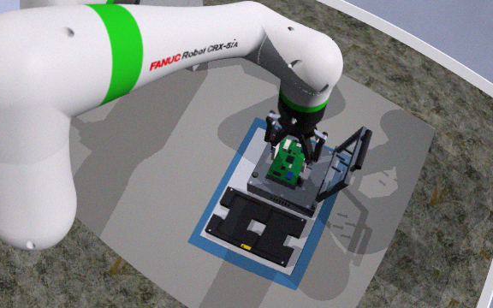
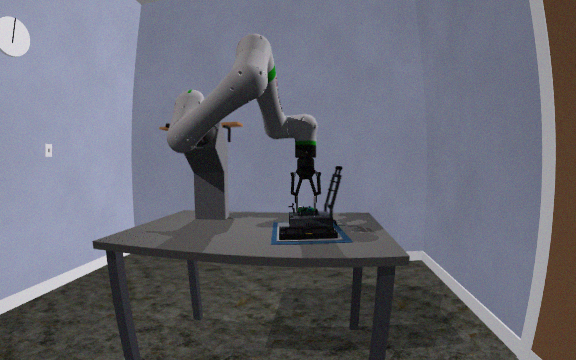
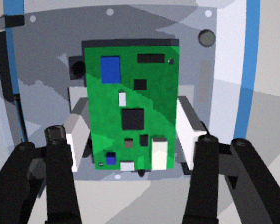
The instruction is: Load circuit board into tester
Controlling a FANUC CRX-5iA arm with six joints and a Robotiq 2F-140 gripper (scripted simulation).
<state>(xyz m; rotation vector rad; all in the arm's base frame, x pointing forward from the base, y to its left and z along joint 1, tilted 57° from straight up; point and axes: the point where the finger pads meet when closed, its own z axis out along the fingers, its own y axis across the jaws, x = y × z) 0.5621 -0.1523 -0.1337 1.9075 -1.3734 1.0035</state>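
Right now the green circuit board is 2 cm below my hand. Round my hand: black latch hook (7 cm behind, 5 cm to the left, 2 cm below); lid (12 cm ahead, 2 cm to the left, 8 cm above).
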